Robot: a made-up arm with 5 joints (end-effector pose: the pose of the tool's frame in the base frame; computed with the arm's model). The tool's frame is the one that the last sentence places. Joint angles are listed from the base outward.
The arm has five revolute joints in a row. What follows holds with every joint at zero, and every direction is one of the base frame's. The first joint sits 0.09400 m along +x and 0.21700 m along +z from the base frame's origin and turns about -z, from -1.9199 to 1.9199 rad. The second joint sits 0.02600 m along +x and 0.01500 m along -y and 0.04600 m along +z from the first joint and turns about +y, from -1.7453 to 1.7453 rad. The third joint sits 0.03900 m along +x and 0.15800 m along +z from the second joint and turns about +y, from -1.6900 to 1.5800 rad. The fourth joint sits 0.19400 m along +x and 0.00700 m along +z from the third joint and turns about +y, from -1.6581 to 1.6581 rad. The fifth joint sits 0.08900 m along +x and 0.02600 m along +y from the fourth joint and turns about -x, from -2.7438 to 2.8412 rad. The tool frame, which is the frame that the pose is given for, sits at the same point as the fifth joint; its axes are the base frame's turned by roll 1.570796, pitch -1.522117 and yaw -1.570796 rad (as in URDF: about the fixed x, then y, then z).
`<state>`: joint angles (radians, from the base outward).
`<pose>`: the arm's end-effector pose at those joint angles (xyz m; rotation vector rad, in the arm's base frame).
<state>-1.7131 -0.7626 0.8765 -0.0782 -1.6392</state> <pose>0.0508 0.2237 0.3859 1.5222 0.1985 0.0201</pose>
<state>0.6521 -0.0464 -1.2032 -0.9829 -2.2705</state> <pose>0.1464 -0.0262 0.6791 -2.1618 1.9630 -0.9993</pose>
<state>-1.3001 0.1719 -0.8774 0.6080 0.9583</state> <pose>0.1698 0.3144 0.5518 0.3811 -1.9271 1.5918</pose>
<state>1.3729 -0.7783 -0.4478 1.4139 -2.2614</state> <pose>0.1223 -0.0853 0.5712 -0.8025 1.5853 2.0682</pose>
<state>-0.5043 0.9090 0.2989 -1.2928 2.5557</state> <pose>0.3852 0.1733 0.1580 -1.8958 -1.2137 2.0632</pose>
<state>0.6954 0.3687 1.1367 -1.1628 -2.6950</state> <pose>0.2721 -0.1343 0.1733 -1.4375 0.8747 2.3604</pose>
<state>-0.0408 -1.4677 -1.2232 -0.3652 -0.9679</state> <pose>-0.2996 -0.0051 0.4039 -0.8624 1.4762 -0.7357</pose>
